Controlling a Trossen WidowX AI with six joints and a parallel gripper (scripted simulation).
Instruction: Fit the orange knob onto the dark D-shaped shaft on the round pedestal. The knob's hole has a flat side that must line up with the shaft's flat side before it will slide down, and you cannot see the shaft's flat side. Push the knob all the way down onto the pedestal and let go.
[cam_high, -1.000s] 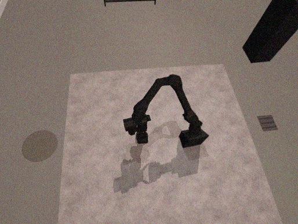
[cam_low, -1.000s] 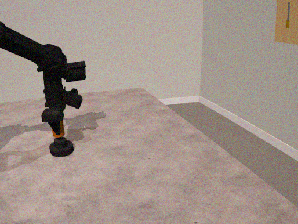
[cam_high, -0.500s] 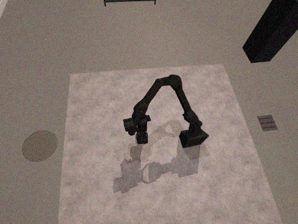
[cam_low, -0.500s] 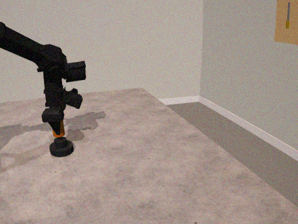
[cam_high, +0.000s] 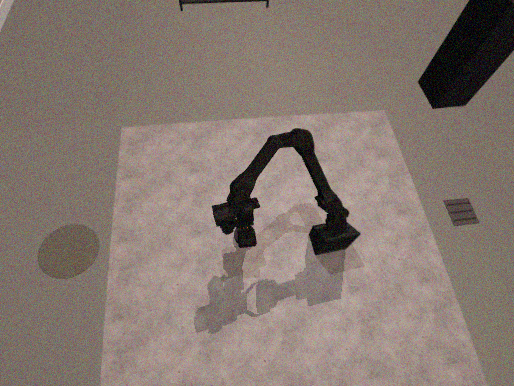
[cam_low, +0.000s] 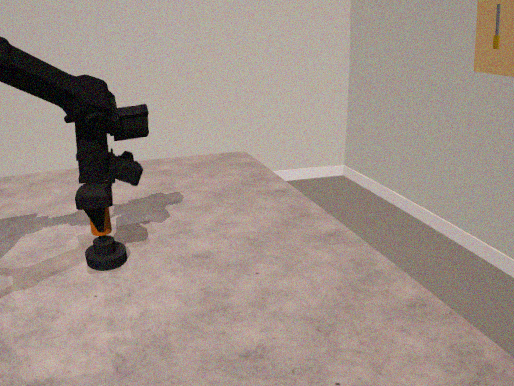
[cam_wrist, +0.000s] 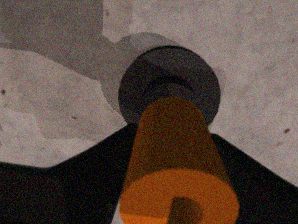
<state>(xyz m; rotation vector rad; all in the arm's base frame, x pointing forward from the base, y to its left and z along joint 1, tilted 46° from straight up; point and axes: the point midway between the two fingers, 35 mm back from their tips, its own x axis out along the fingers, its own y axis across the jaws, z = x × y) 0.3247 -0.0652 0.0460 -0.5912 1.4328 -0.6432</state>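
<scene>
Now: gripper tip 2 cm below the orange knob. Also, from my gripper tip: dark round pedestal 4 cm below.
</scene>
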